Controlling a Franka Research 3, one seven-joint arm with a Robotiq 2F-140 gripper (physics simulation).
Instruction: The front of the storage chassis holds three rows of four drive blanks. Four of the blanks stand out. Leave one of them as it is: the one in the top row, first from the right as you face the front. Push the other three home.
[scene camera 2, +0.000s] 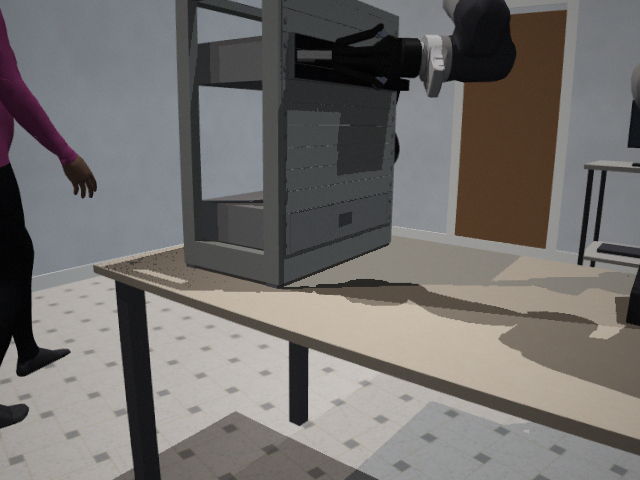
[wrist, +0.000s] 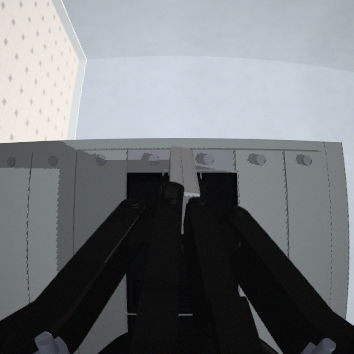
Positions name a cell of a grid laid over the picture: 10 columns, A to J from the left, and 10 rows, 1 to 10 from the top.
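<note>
Scene camera 2: the gripper (scene camera 2: E2), a grey rack (scene camera 2: F5). Wrist view: the gripper (wrist: F5), the rack (wrist: B6).
</note>
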